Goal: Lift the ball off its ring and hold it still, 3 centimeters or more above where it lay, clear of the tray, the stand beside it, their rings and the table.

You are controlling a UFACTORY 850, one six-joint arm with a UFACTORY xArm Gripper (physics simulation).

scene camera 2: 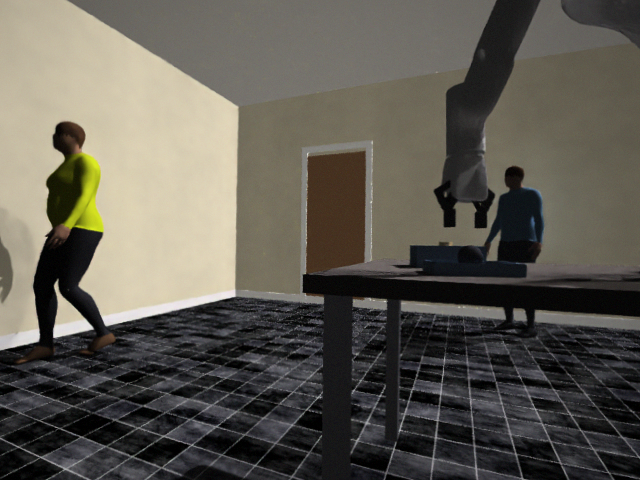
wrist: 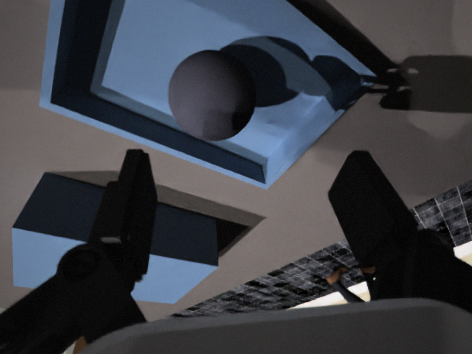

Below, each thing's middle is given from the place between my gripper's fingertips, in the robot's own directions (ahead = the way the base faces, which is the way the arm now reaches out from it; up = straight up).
Labels:
I see my gripper 70 mm above the dark grey ball (wrist: 212, 96), 10 mm to the left of it and 10 mm past it. From my hand the other things lie so: blue stand (scene camera 2: 445, 251) 230 mm to the right, 70 mm below, 60 mm ahead; then shallow blue tray (scene camera 2: 435, 267) 90 mm below, 10 mm to the right, 10 mm behind.

